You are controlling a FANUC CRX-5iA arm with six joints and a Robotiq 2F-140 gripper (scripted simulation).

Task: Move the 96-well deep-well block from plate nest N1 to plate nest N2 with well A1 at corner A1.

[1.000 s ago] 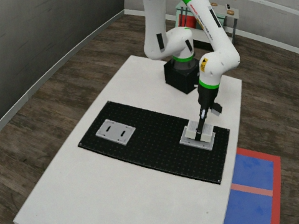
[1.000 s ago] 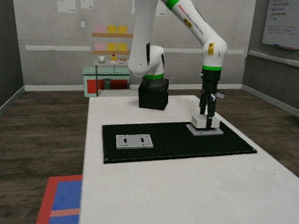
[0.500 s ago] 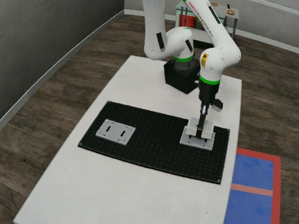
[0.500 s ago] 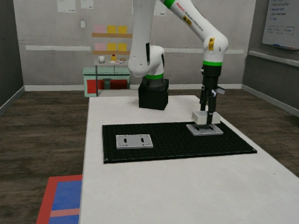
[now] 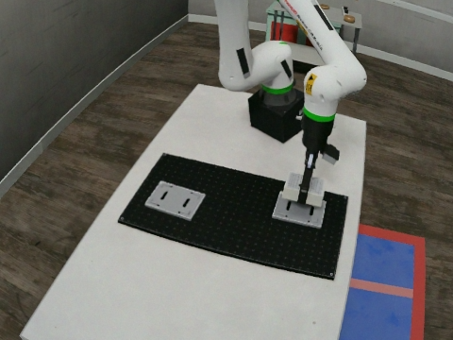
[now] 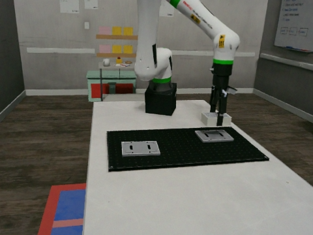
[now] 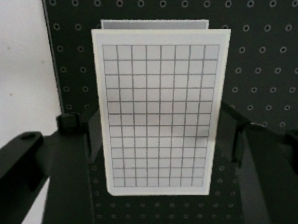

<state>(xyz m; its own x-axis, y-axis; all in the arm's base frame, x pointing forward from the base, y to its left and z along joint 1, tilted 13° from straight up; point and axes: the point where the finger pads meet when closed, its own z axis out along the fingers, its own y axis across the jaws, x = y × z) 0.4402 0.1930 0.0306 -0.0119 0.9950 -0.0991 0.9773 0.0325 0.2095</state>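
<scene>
Now: the grey plate nest 100 mm below my hand. Round my hand: white 96-well deep-well block 10 mm below.
</scene>
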